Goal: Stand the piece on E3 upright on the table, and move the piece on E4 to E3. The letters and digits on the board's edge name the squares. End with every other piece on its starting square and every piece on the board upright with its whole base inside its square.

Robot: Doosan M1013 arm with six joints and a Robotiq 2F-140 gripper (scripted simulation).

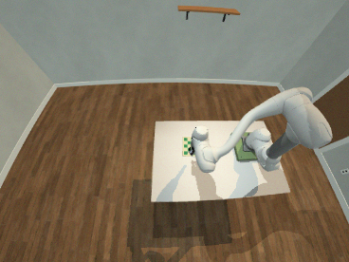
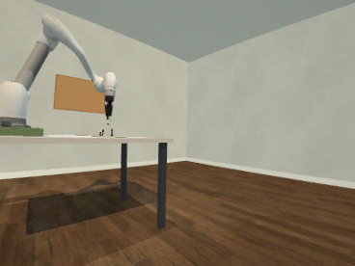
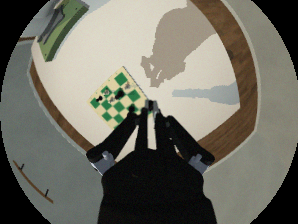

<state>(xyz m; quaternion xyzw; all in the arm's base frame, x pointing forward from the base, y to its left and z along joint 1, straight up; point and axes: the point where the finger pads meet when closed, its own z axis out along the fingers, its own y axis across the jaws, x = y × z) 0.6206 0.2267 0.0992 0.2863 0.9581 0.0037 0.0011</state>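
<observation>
Right now the pale piece is 120 mm below my hand, 60 mm to the right of it and 60 mm behind it. The rest, counted from my hand: dark piece: 30 mm below; then green-and-white chessboard: 140 mm below, 130 mm to the right, 10 mm behind.
</observation>
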